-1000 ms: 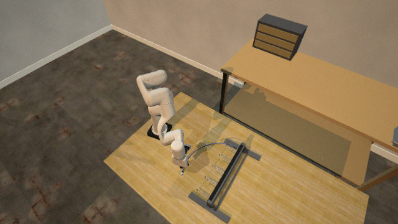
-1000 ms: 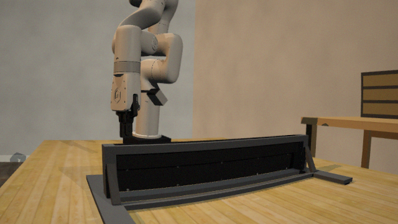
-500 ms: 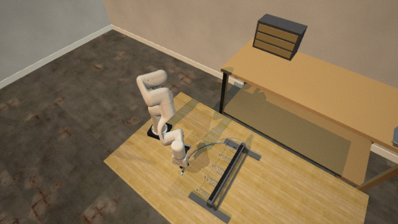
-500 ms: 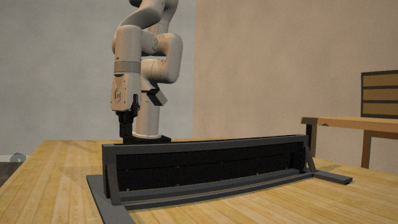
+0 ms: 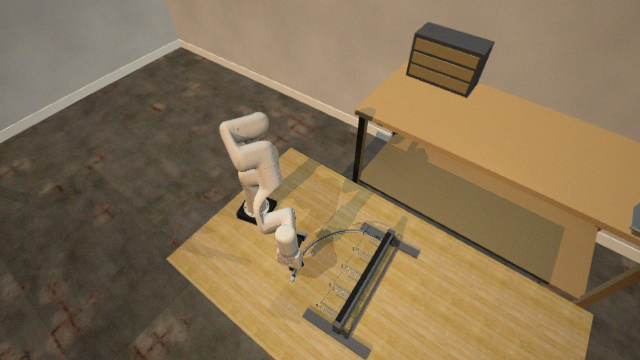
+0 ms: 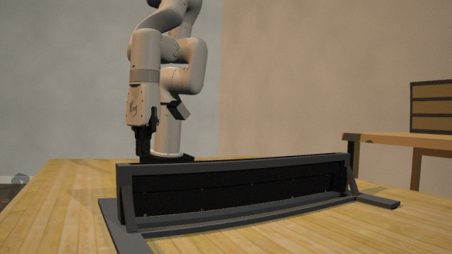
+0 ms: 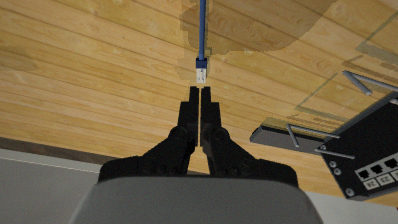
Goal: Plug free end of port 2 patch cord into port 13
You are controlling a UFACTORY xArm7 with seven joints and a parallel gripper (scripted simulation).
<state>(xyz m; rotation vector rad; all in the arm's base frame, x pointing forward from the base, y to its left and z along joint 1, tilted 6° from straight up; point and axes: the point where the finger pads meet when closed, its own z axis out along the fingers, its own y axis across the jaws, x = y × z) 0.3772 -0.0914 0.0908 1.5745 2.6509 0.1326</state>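
The cord plug lies 10 mm ahead of my hand, 20 mm to the right of it and 90 mm below it.
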